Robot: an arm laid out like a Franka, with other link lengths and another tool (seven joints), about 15 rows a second.
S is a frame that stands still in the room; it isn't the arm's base.
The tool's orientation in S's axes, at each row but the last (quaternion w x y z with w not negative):
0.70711 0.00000 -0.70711 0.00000
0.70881 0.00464 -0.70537 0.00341
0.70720 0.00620 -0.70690 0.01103
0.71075 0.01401 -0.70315 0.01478
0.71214 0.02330 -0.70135 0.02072
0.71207 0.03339 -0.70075 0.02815
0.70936 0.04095 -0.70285 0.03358
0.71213 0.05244 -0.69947 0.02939
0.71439 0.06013 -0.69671 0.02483
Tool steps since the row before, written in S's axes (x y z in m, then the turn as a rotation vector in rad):
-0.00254 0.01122 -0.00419 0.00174 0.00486 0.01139
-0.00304 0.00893 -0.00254 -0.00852 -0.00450 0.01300
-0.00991 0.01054 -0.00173 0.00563 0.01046 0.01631
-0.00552 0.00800 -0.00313 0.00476 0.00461 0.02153
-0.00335 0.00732 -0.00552 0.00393 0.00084 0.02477
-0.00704 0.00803 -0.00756 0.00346 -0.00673 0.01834
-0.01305 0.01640 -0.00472 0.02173 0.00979 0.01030
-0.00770 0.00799 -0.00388 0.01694 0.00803 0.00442
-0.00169 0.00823 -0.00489 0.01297 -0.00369 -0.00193
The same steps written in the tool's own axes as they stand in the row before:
-0.00419 0.01122 0.00254 0.01139 0.00486 -0.00174
-0.00257 0.00896 0.00293 0.01297 -0.00438 0.00863
-0.00166 0.01079 0.00965 0.01638 0.01021 -0.00587
-0.00318 0.00822 0.00516 0.02159 0.00439 -0.00471
-0.00559 0.00749 0.00280 0.02482 0.00070 -0.00360
-0.00773 0.00855 0.00620 0.01844 -0.00686 -0.00257
-0.00501 0.01763 0.01121 0.01041 0.00756 -0.02255
-0.00428 0.00869 0.00666 0.00450 0.00617 -0.01768
-0.00533 0.00811 0.00058 -0.00139 -0.00530 -0.01247

